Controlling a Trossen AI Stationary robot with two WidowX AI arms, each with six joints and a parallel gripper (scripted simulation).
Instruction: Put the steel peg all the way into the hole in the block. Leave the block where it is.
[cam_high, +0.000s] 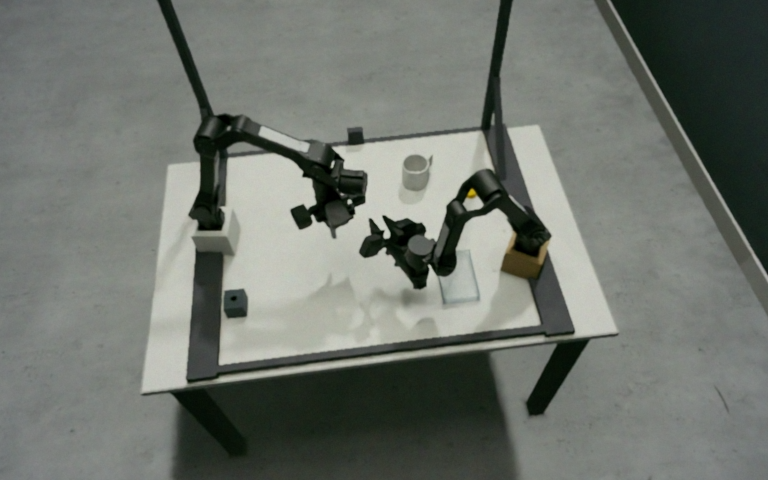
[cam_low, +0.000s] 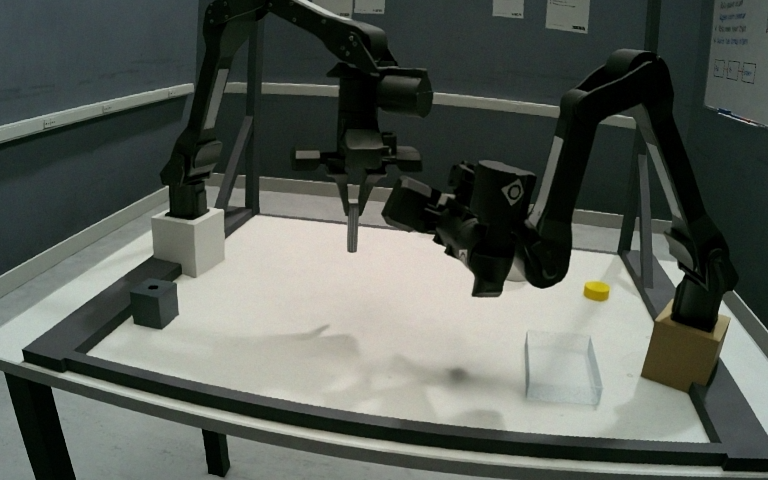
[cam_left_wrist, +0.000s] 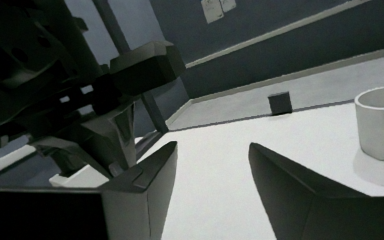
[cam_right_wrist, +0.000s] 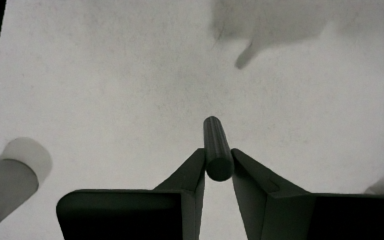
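My right gripper is now 5 cm above the steel peg. From my right hand the other things lie so: white mug: 30 cm behind, 20 cm to the left, 16 cm below; clear box: 4 cm ahead, 34 cm to the left, 18 cm below; dark block: 18 cm ahead, 24 cm to the right, 15 cm below.
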